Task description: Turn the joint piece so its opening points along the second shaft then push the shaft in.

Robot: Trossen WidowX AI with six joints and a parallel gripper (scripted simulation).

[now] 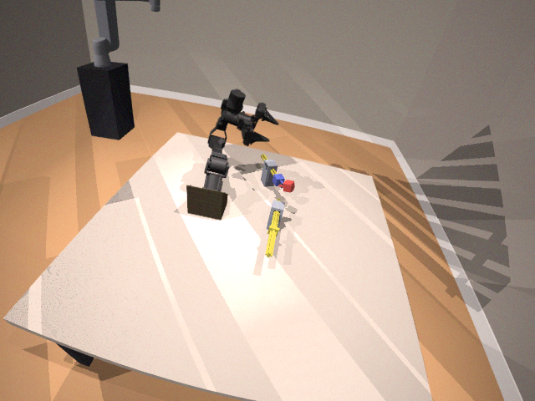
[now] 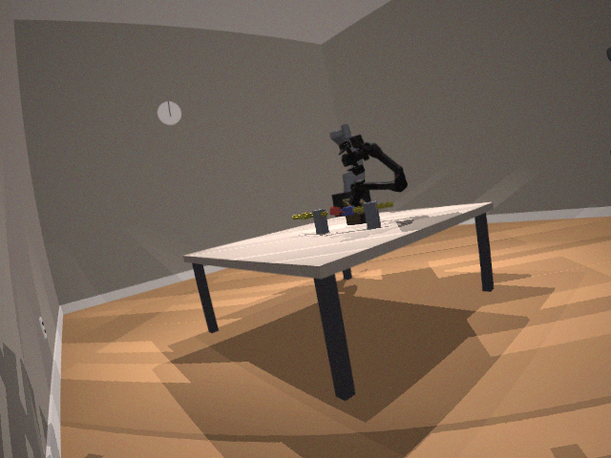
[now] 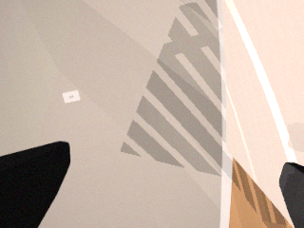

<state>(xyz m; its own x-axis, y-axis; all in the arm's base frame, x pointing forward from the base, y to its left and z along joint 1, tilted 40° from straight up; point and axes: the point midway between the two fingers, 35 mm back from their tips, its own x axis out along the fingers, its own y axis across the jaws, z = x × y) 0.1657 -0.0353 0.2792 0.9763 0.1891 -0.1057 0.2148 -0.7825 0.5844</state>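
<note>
Now: the red joint piece 11 cm ahead of my gripper tip, 1 cm to the right of it and 24 cm below it.
</note>
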